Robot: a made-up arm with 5 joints. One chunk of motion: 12 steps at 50 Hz.
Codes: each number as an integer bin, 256 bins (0 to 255) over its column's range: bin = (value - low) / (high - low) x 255, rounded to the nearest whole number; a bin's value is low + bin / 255 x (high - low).
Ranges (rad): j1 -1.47..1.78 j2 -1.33..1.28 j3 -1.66..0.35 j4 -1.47..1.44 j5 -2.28..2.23
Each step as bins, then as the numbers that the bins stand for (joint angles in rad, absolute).
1 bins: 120 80 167 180 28
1 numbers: 0.0594 -0.5112 -0.3436 0.5841 -1.7848
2 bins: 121 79 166 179 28
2 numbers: 0.0722 -0.5214 -0.3515 0.5727 -1.7848
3 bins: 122 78 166 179 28
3 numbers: 0.0849 -0.5316 -0.3515 0.5727 -1.7848
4 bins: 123 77 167 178 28
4 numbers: 0.0976 -0.5419 -0.3436 0.5613 -1.7848
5 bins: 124 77 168 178 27
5 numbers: 0.1104 -0.5419 -0.3358 0.5613 -1.8025
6 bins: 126 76 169 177 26
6 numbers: 0.1359 -0.5521 -0.3279 0.5499 -1.8202
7 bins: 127 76 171 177 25
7 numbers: 0.1486 -0.5521 -0.3121 0.5499 -1.8378
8 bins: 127 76 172 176 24
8 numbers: 0.1486 -0.5521 -0.3042 0.5385 -1.8555
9 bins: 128 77 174 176 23
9 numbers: 0.1614 -0.5419 -0.2885 0.5385 -1.8732
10 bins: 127 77 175 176 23
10 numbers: 0.1486 -0.5419 -0.2806 0.5385 -1.8732
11 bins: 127 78 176 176 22
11 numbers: 0.1486 -0.5316 -0.2727 0.5385 -1.8909
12 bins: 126 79 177 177 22
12 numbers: 0.1359 -0.5214 -0.2648 0.5499 -1.8909
